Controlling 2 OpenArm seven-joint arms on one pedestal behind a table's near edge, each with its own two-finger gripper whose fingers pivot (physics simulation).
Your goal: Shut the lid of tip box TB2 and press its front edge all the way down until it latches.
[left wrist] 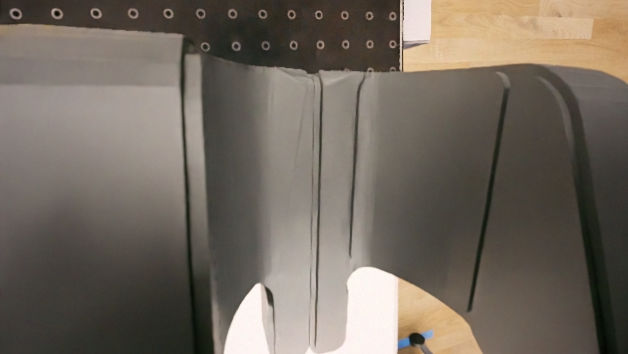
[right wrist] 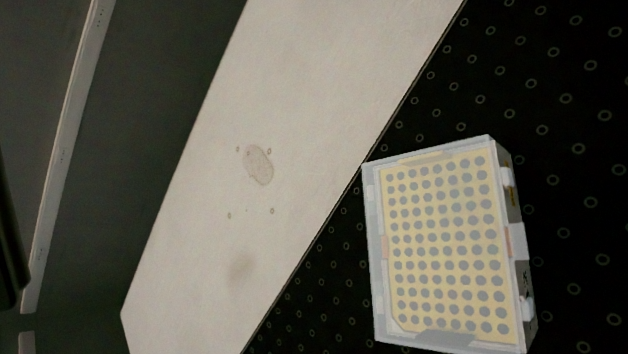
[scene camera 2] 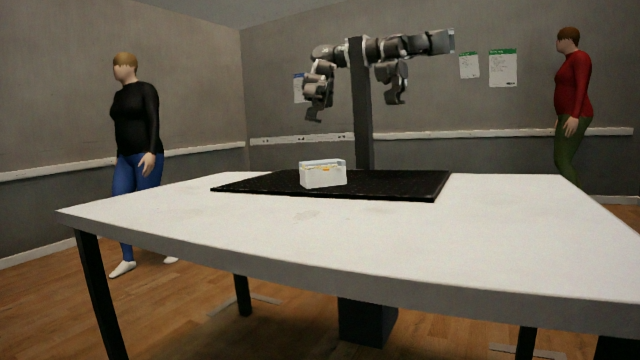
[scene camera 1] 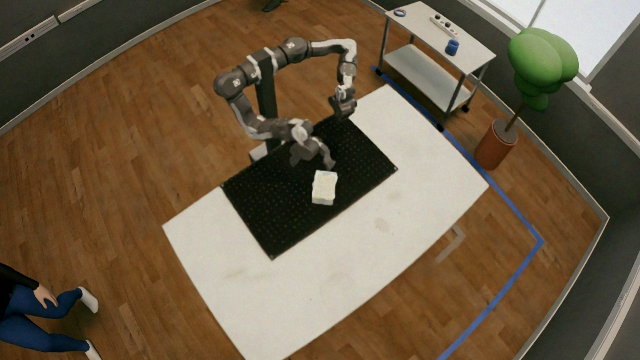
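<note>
Tip box TB2 (scene camera 1: 324, 188) (scene camera 2: 323, 176) (right wrist: 447, 245) is a white box standing on the black perforated board (scene camera 1: 270, 220) (scene camera 2: 400, 191) (right wrist: 565, 165). Its clear lid (scene camera 2: 322, 163) lies over the yellow rack of tips and looks down; whether its front edge is latched I cannot tell. An orange mark shows on the box's side in scene camera 2. My right gripper (scene camera 1: 312, 161) (scene camera 2: 319, 114) is open and empty, above the board and apart from the box; one finger shows at the left edge of the right wrist view. My left gripper (scene camera 1: 342, 111) (scene camera 2: 395, 100) (left wrist: 315, 200) is shut and empty, well away from the box.
The board lies on the white table (scene camera 1: 320, 300) (scene camera 2: 350, 240). A grey trolley (scene camera 1: 440, 29) with a blue cup (scene camera 1: 452, 47) and a potted plant (scene camera 1: 540, 60) stand beyond the table. Two people (scene camera 2: 136, 115) (scene camera 2: 574, 100) stand away from it.
</note>
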